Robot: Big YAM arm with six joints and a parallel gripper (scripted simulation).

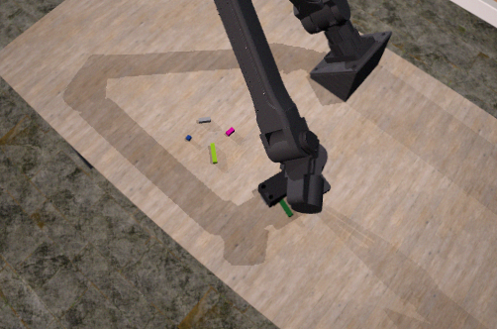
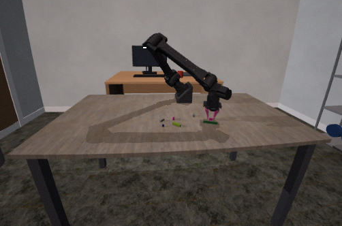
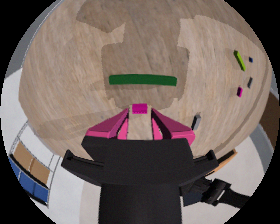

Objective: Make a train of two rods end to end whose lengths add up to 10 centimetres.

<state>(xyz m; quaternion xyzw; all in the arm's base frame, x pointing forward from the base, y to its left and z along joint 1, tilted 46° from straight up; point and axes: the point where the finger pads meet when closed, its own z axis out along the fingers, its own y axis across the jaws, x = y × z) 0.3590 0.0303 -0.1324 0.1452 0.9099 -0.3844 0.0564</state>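
Right now my hand is 4 cm short of the green rod, 2 cm to the left of it and 1 cm above it. The rest, counted from my hand: blue rod 29 cm to the right, 6 cm ahead, 1 cm below; then lime rod 22 cm to the right, 6 cm ahead, 1 cm below.
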